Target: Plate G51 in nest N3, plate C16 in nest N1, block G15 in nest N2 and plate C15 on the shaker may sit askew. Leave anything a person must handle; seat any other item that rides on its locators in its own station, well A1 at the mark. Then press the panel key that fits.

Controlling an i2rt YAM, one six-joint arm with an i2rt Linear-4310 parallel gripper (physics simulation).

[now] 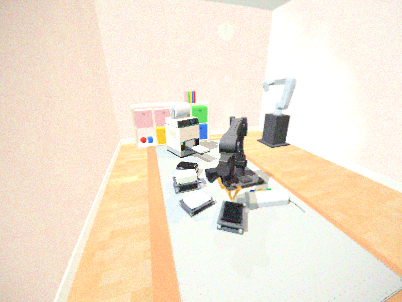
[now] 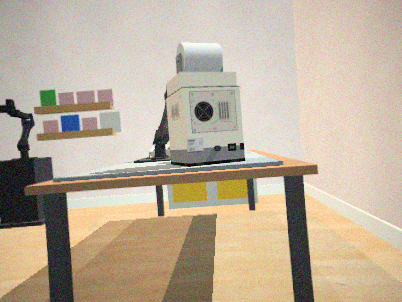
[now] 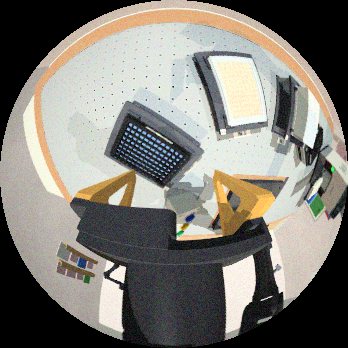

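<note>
My gripper (image 1: 230, 192) (image 3: 174, 173) is open and empty, above the table between the black plate and the key panel. A black plate with blue-looking wells (image 1: 232, 212) (image 3: 150, 150) lies in a dark nest (image 1: 231, 229) (image 3: 187, 141). A white plate with pale orange wells (image 1: 197, 201) (image 3: 239, 90) lies in the nest (image 3: 207, 95) beside it. A light block (image 1: 186, 176) (image 3: 306, 115) stands over a dark nest (image 1: 187, 188) (image 3: 283, 105) farther along. A low black device (image 1: 187, 165) stands behind it. The white key panel (image 1: 270, 199) (image 3: 182, 199) carries blue (image 3: 190, 218), yellow and green keys. Labels and exact seating are unreadable.
A cream instrument (image 1: 181, 134) (image 2: 205, 117) with a grey-white roll on top stands at the table's far end, a light tray (image 1: 200, 149) projecting from it. The arm's dark base (image 1: 250, 179) is beside the panel. A cable leaves the panel's end.
</note>
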